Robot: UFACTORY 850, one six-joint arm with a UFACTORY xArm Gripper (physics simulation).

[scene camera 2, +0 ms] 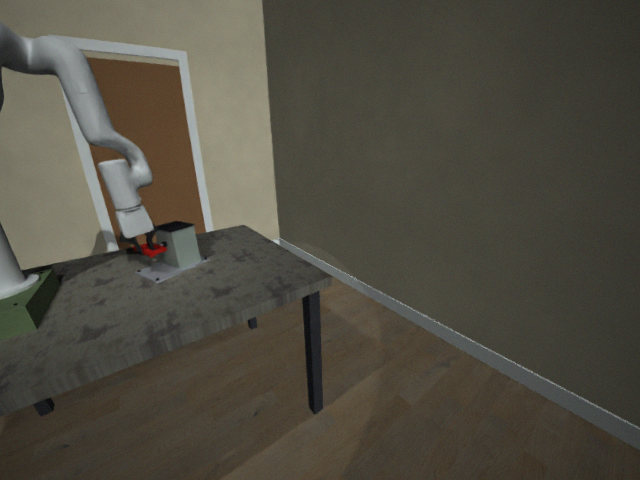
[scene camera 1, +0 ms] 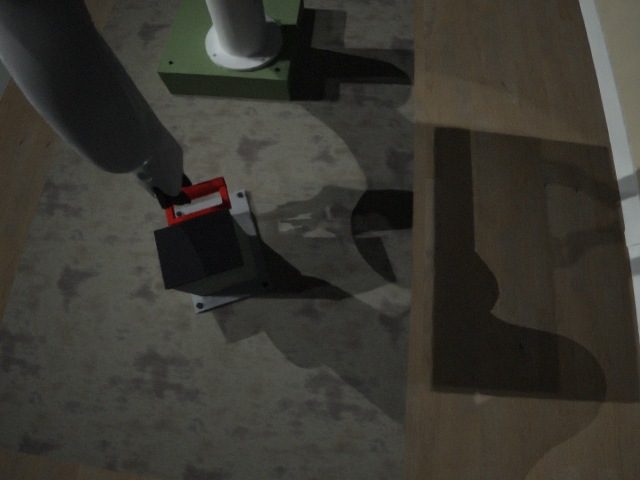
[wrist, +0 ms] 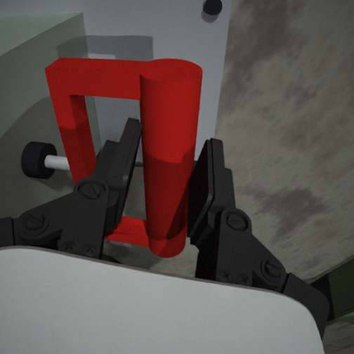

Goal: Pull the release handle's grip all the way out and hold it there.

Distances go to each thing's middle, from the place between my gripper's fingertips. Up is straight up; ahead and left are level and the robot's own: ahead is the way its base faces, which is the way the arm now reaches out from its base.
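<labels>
My gripper: 100 mm above, 80 mm short of and 60 mm to the right of the light base plate (scene camera 1: 240, 211).
</labels>
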